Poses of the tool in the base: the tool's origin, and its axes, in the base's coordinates. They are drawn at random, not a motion.
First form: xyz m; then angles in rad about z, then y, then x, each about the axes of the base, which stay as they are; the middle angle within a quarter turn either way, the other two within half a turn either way.
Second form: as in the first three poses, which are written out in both.
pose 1, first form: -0.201 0.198 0.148 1.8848 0.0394 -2.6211
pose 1, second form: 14.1 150.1 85.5 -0.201 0.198 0.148
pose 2, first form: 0.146 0.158 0.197 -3.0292 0.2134 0.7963
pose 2, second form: -95.3 46.9 -73.1 0.146 0.158 0.197
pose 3, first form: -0.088 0.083 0.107 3.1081 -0.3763 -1.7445
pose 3, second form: 91.8 99.2 111.9 -0.088 0.083 0.107
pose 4, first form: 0.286 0.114 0.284 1.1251 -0.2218 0.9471
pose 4, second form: 163.5 55.3 -105.5 0.286 0.114 0.284
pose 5, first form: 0.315 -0.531 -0.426 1.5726 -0.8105 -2.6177
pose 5, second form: 51.5 126.6 154.6 0.315 -0.531 -0.426
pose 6, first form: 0.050 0.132 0.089 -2.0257 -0.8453 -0.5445
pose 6, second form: 102.9 55.4 155.3 0.050 0.132 0.089
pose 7, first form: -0.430 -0.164 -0.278 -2.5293 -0.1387 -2.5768
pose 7, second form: 137.4 146.8 104.6 -0.430 -0.164 -0.278
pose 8, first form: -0.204 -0.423 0.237 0.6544 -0.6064 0.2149
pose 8, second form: -163.5 36.6 -162.9 -0.204 -0.423 0.237
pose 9, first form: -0.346 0.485 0.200 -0.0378 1.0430 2.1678
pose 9, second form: 118.3 106.4 -25.7 -0.346 0.485 0.200
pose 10, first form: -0.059 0.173 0.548 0.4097 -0.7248 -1.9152
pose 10, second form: -53.1 104.6 133.3 -0.059 0.173 0.548
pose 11, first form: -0.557 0.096 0.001 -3.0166 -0.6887 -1.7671
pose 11, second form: 104.4 98.7 130.0 -0.557 0.096 0.001
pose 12, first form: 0.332 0.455 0.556 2.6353 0.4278 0.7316
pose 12, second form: -143.8 47.4 -55.7 0.332 0.455 0.556
